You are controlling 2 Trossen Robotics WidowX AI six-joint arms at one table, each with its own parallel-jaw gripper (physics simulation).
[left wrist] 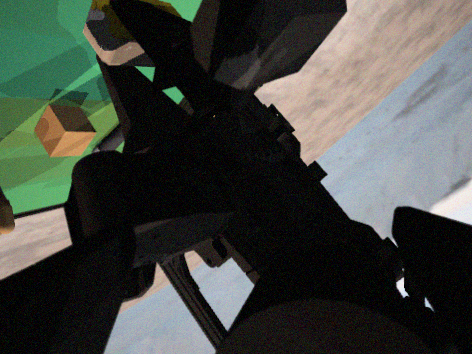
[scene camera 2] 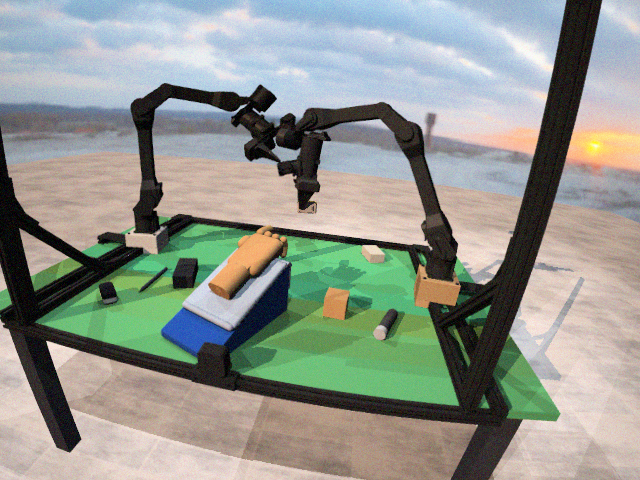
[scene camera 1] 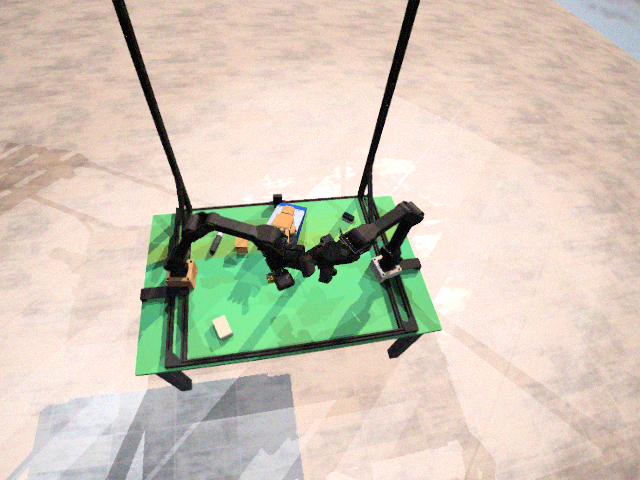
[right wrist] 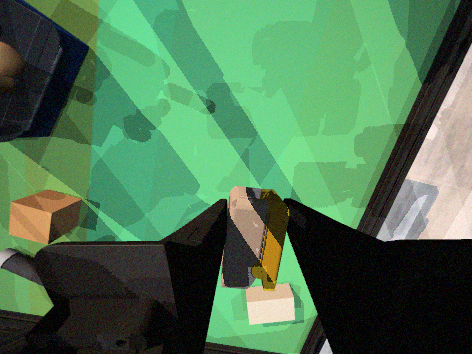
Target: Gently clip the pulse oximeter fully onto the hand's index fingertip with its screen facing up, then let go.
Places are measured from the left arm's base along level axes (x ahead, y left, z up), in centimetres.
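Where they show: left gripper, fingertip midpoint: (left wrist: 264, 227) (scene camera 2: 290, 153) (scene camera 1: 293, 261); right gripper, fingertip midpoint: (left wrist: 109, 26) (scene camera 2: 300, 207) (scene camera 1: 279, 276) (right wrist: 255, 205); left arm's base at its link origin: (scene camera 2: 146, 230) (scene camera 1: 386, 264); right arm's base at its link origin: (scene camera 2: 439, 274) (scene camera 1: 179, 269).
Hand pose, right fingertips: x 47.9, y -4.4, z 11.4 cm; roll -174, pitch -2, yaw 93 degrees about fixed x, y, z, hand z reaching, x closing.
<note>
Things, the pixels of their top centre, and the offset from my right fingertips. "spot": a spot on its surface instead. Level surfaces: height alone.
- pulse oximeter at its top centre: (right wrist: 255, 254) (left wrist: 153, 49) (scene camera 2: 307, 201) dx +2.0, dy -0.1, dz +1.9 cm
- green table at its surface level: dz -17.3 cm
- blue wedge at a spot on its surface: (scene camera 2: 266, 300) spot: dx -7.1, dy -34.4, dz -10.9 cm
- beige block at its top centre: (right wrist: 271, 311) (scene camera 2: 373, 249) (scene camera 1: 222, 326) dx +25.7, dy +6.0, dz -14.3 cm
- orange cube at its top centre: (left wrist: 73, 144) (right wrist: 29, 224) (scene camera 2: 337, 294) (scene camera 1: 241, 242) dx +8.5, dy -28.0, dz -12.3 cm
- dark cylinder at its top centre: (left wrist: 121, 143) (scene camera 2: 387, 318) (right wrist: 23, 276) (scene camera 1: 215, 240) dx +19.2, dy -34.0, dz -14.6 cm
- black box at its top centre: (scene camera 2: 185, 266) (scene camera 1: 331, 244) dx -29.6, dy -14.9, dz -13.8 cm
- pen at its top centre: (scene camera 2: 153, 277) dx -37.6, dy -17.6, dz -16.4 cm
- small device at its top centre: (scene camera 2: 106, 286) (scene camera 1: 348, 215) dx -44.7, dy -27.6, dz -14.1 cm
My right gripper (scene camera 1: 282, 278) (scene camera 2: 308, 204) (right wrist: 255, 205) is shut on the pulse oximeter (right wrist: 256, 239) (scene camera 2: 310, 208), a grey and yellow clip, and holds it high above the green table (scene camera 2: 347, 362). The tan model hand (scene camera 2: 253, 257) (scene camera 1: 285, 221) lies on a grey pad on a blue wedge (scene camera 2: 266, 300), its fingers pointing towards the table's middle. The oximeter is above and beyond the fingertips, apart from them. My left gripper (scene camera 1: 317, 270) (scene camera 2: 263, 152) is open and empty, raised close beside the right wrist. The left wrist view is mostly blocked by the dark arm.
A beige block (scene camera 2: 373, 253) (scene camera 1: 222, 327) (right wrist: 270, 303), an orange cube (scene camera 2: 335, 303) (scene camera 1: 242, 245) and a dark cylinder (scene camera 2: 385, 324) (scene camera 1: 215, 243) lie on the table. A black box (scene camera 2: 185, 272), a pen (scene camera 2: 152, 279) and a small device (scene camera 2: 108, 291) lie beyond the wedge.
</note>
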